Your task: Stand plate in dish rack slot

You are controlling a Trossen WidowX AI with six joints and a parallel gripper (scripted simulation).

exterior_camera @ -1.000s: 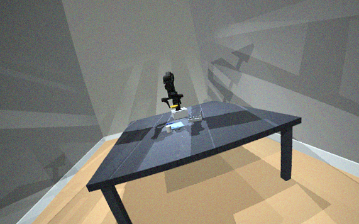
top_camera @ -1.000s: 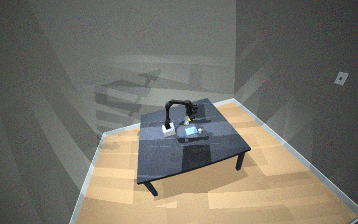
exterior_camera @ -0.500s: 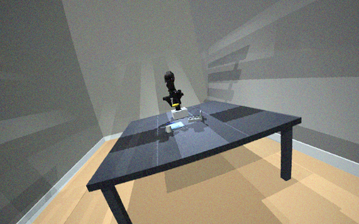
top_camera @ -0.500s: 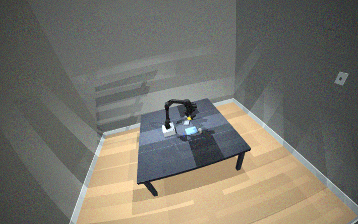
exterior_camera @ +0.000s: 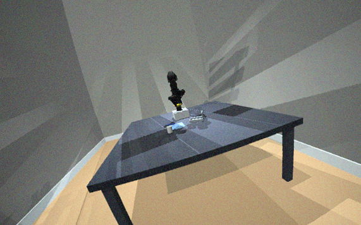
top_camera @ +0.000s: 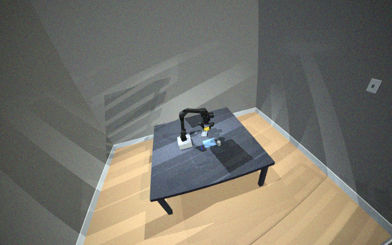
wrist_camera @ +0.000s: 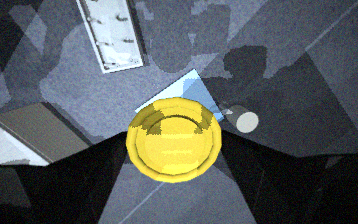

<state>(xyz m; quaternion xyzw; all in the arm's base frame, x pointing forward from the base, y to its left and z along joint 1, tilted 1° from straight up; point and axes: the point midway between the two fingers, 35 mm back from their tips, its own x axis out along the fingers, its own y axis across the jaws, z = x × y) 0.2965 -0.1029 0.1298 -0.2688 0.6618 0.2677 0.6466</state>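
My gripper tip is 16 cm above the dish rack, 15 cm to the right of it and 1 cm short of it. Round my gripper tip: yellow plate 1 cm above; then white cup 16 cm below, 14 cm to the right, 7 cm ahead; then mat 18 cm below, 5 cm to the right, 2 cm behind.
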